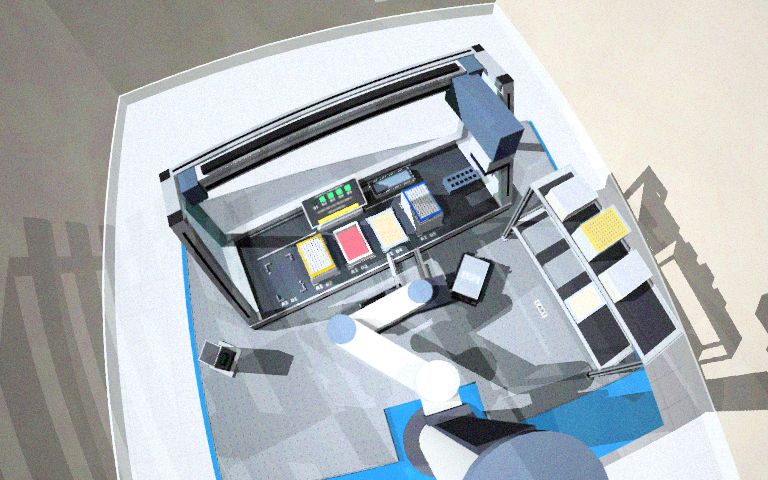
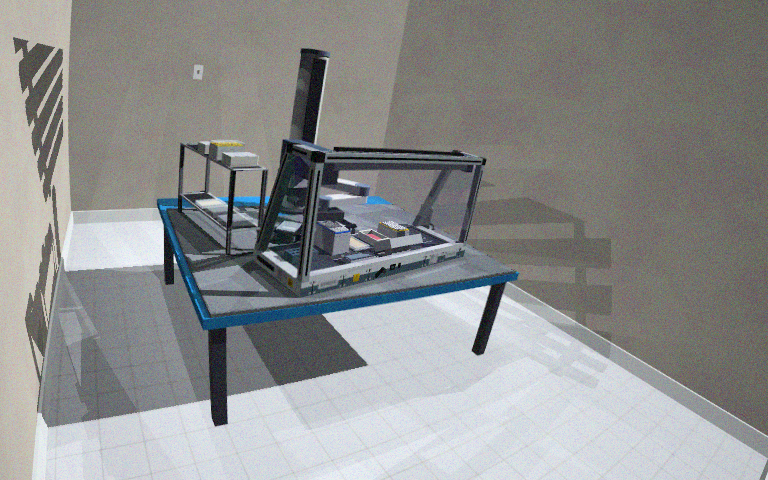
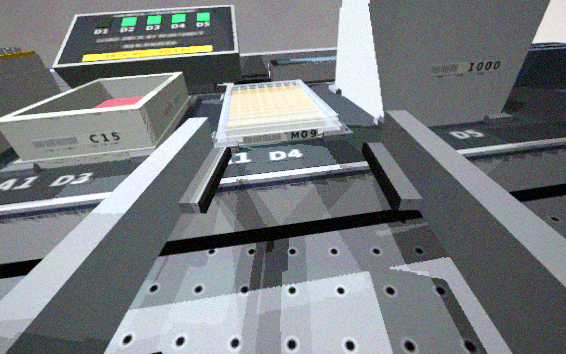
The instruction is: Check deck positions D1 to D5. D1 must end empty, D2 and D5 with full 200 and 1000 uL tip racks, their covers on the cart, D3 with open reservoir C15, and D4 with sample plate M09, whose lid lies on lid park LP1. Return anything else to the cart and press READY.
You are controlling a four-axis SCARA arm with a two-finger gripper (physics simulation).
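Frame: origin at the arm's base, x ahead, y left, z up, level; metres.
Seen in the pictures: gripper, fingertip midpoint: (image 1: 402, 253) (image 3: 295, 133).
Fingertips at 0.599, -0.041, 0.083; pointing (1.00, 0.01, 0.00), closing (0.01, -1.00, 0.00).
Note:
Offsets run from my fingertips to a thing's top centre, as dx, dy, dz. "*": to the spot under its first point.
My gripper (image 1: 403, 253) (image 3: 295, 133) is in front of D4, its fingers at their narrow setting with a gap and nothing between them. Sample plate M09 {+0.101, +0.022, -0.008} (image 1: 387, 229) (image 3: 275, 107) lies on D4; whether a clear lid covers it I cannot tell. Open reservoir C15 {+0.078, +0.144, +0.009} (image 1: 353, 243) (image 2: 374, 240) (image 3: 90, 135), red inside, is on D3. A yellow-edged tip rack (image 1: 316, 255) (image 2: 393, 228) stands on D2, a blue-edged 1000 rack {+0.124, -0.100, +0.076} (image 1: 423, 203) (image 2: 333, 240) (image 3: 450, 65) on D5. D1 (image 1: 286, 274) shows bare corner brackets. The display {* +0.211, +0.168, +0.043} (image 1: 334, 203) (image 3: 150, 37) has D2 to D5 green, D1 dark.
The cart at right bears pale boxes {-0.086, -0.458, +0.321} (image 1: 572, 195) {-0.341, -0.510, +0.321} (image 1: 625, 274), a yellow-topped box {-0.214, -0.484, +0.350} (image 1: 604, 229) and, lower, a cream plate {-0.341, -0.510, +0.046} (image 1: 585, 302). A dark block with a pale top {-0.132, -0.187, -0.013} (image 1: 471, 278) stands right of the gripper. A small box {* -0.197, +0.627, +0.014} (image 1: 225, 359) stands at left. The gantry head {* +0.135, -0.271, +0.416} (image 1: 489, 118) overhangs the deck's right end.

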